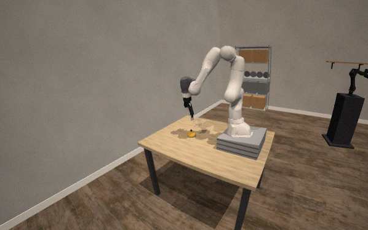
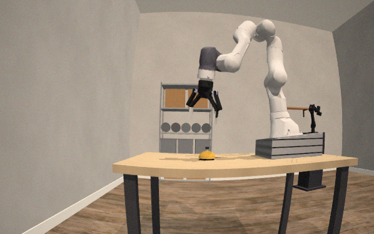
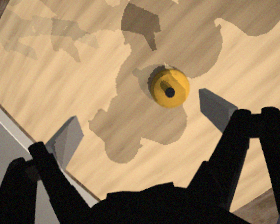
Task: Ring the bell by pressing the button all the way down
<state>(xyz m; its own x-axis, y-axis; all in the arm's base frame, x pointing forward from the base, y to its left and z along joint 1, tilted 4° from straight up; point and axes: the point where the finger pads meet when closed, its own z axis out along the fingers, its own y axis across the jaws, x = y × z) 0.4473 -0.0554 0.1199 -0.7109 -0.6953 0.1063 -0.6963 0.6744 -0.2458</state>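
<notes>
Now: the button 150 mm below my hand, 30 mm to the left of it and 20 mm behind it. From my hand the other things lie so: yellow dome bell: 160 mm below, 30 mm to the left, 20 mm behind.
</notes>
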